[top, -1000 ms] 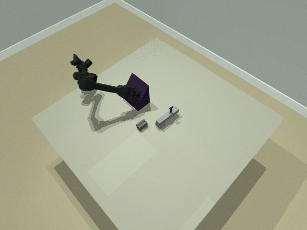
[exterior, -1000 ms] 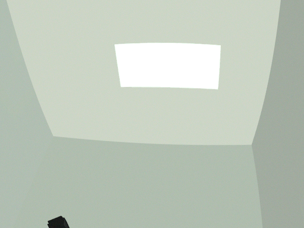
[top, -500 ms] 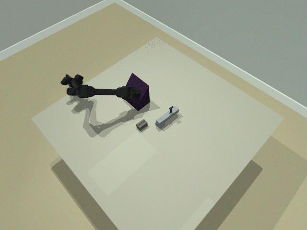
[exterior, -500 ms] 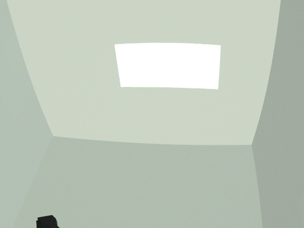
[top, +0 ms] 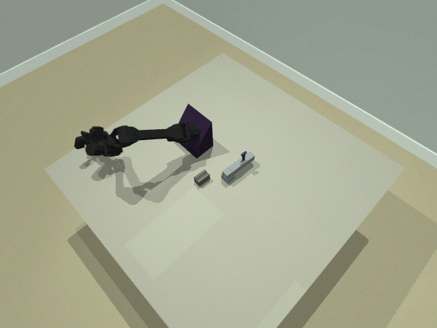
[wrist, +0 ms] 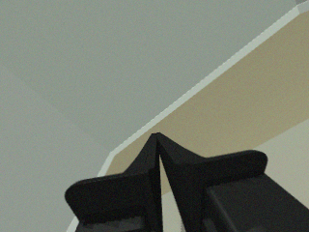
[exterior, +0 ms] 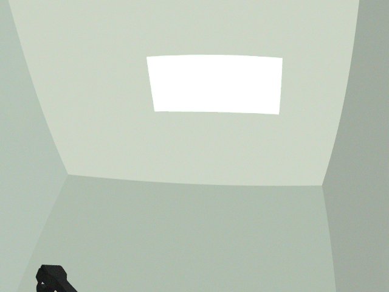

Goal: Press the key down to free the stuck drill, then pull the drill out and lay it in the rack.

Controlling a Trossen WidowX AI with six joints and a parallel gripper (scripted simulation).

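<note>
Right now the dark blue key is 720 mm ahead of my gripper tip, 460 mm to the left of it and 10 mm above it. Round my gripper tip: drill (710 mm ahead, 410 mm to the left, 40 mm below); then dark grey block (620 mm ahead, 270 mm to the left, 70 mm below); then grey housing block (710 mm ahead, 430 mm to the left, 50 mm below).
</note>
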